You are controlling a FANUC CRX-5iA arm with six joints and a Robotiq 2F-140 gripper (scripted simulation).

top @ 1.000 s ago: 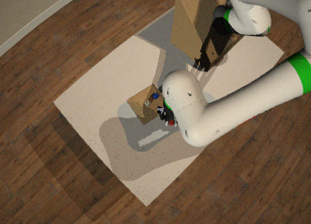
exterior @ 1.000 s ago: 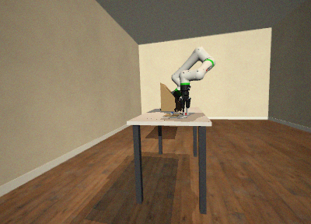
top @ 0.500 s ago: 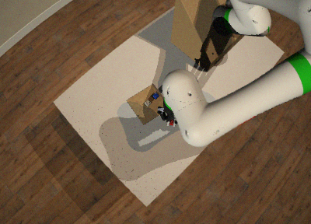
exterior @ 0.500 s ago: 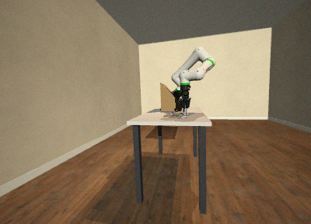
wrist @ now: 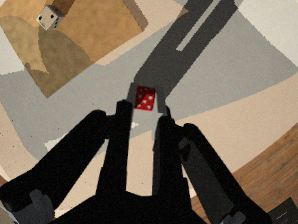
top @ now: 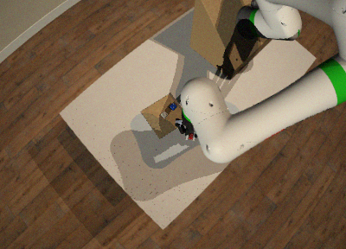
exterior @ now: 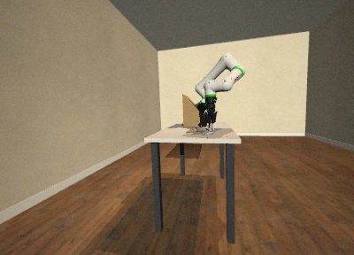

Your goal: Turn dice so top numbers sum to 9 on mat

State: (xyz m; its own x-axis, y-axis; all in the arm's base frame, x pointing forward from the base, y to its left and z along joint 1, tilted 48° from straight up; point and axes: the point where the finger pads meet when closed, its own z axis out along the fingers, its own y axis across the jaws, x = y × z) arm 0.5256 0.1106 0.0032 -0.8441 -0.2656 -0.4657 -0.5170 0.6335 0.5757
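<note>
Right now my hand is 2 cm above the red die. Round my hand: white die (1 cm behind, 14 cm to the right, 2 cm below); then mat (1 cm behind, 14 cm to the right, 3 cm below); then blue die (6 cm behind, 13 cm to the right, 2 cm below).
</note>
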